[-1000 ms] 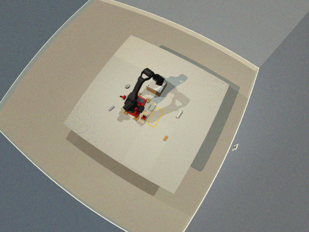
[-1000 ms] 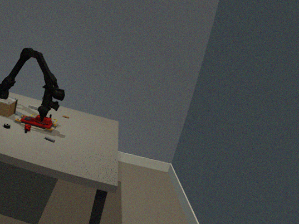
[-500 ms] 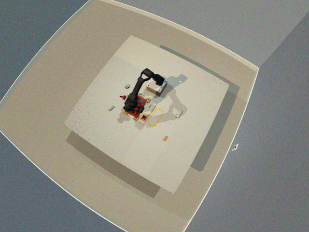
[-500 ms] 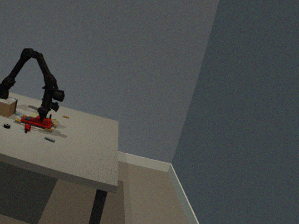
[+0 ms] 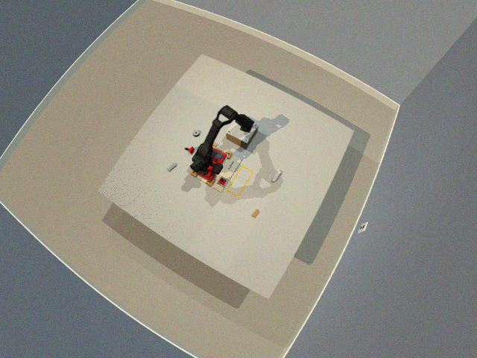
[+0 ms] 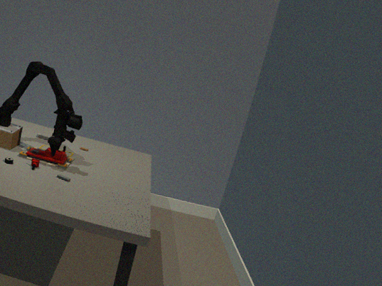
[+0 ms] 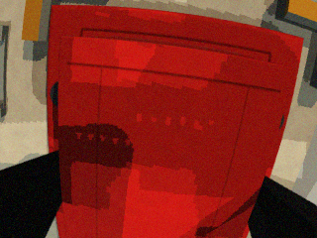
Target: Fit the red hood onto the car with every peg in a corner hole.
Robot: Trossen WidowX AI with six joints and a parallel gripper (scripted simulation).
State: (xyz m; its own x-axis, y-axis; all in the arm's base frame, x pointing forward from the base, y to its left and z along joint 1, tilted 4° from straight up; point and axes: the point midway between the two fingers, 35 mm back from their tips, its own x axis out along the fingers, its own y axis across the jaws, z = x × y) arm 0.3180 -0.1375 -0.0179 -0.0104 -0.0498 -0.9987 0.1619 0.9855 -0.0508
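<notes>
My gripper tip is now right at the red hood. Round my gripper tip: dark ring 21 cm behind, 17 cm to the right, 3 cm below.
</notes>
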